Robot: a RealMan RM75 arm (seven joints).
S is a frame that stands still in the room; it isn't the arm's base.
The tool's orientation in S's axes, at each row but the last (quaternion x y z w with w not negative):
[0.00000 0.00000 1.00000 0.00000]
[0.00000 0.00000 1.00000 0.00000]
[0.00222 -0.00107 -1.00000 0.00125]
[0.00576 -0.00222 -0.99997 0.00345]
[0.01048 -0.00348 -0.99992 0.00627]
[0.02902 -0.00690 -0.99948 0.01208]
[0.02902 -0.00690 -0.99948 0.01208]
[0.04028 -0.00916 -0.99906 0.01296]
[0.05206 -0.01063 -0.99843 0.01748]
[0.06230 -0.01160 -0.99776 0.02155]
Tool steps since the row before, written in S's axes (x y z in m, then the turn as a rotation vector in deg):
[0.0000 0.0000 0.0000 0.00 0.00 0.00]
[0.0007 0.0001 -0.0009 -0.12 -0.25 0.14]
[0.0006 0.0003 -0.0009 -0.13 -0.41 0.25]
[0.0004 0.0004 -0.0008 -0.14 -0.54 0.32]
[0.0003 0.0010 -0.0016 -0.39 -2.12 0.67]
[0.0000 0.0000 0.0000 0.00 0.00 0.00]
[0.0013 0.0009 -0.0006 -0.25 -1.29 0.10]
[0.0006 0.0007 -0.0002 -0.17 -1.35 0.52]
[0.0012 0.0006 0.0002 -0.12 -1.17 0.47]
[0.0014 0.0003 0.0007 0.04 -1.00 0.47]
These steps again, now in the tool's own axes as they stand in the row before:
[0.0000 0.0000 0.0000 0.00 0.00 0.00]
[-0.0007 -0.0001 -0.0009 0.12 0.25 0.14]
[-0.0006 -0.0003 -0.0009 0.13 0.41 0.25]
[-0.0004 -0.0004 -0.0008 0.14 0.54 0.32]
[-0.0003 -0.0010 -0.0016 0.40 2.12 0.66]
[0.0000 0.0000 0.0000 0.00 0.00 0.00]
[-0.0013 -0.0009 -0.0007 0.28 1.29 0.10]
[-0.0006 -0.0007 -0.0002 0.16 1.36 0.51]
[-0.0012 -0.0006 0.0001 0.11 1.18 0.46]
[-0.0015 -0.0002 0.0005 -0.05 1.01 0.44]

